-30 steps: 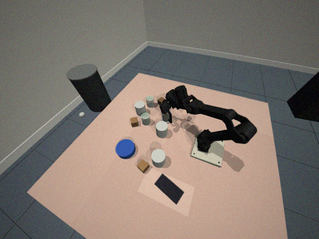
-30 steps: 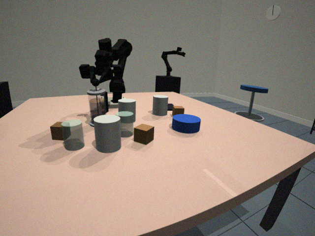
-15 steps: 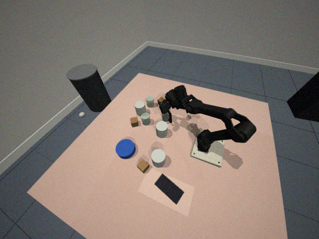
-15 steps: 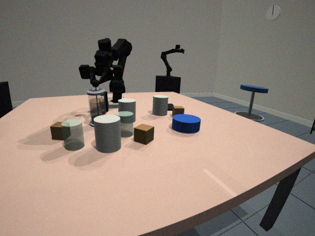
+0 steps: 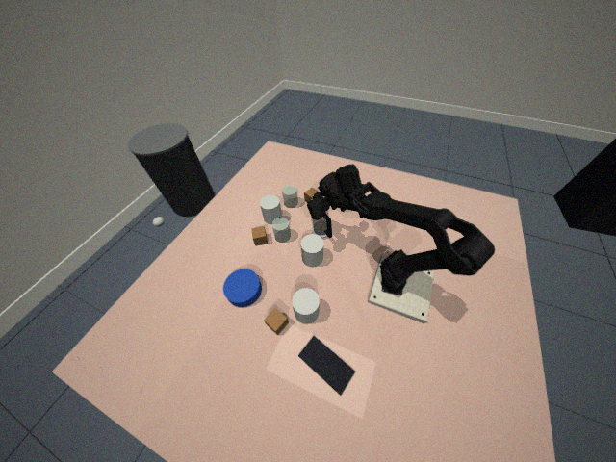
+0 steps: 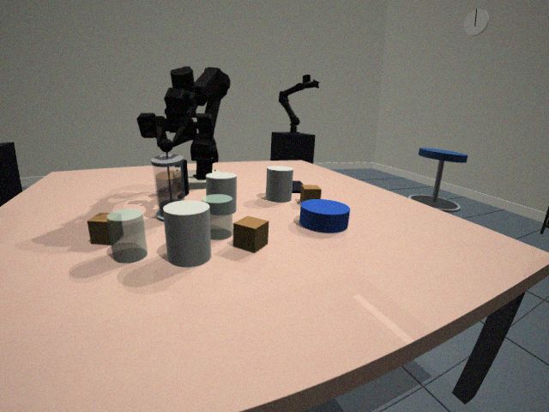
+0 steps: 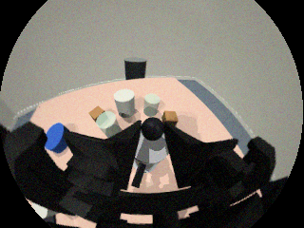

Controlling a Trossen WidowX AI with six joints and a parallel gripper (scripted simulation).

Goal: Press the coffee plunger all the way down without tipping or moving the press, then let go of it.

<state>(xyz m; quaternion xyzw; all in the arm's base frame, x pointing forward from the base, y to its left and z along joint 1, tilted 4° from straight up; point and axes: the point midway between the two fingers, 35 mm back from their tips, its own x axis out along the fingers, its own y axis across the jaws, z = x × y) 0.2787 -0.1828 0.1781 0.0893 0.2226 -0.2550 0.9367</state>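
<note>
Now: the coffee press 9 cm below my gripper tip, 3 cm behind it and 2 cm to the left of it. Round my gripper tip: blue disc (34 cm to the left, 17 cm ahead, 16 cm below); black slab (48 cm to the left, 18 cm below, 16 cm behind).
</note>
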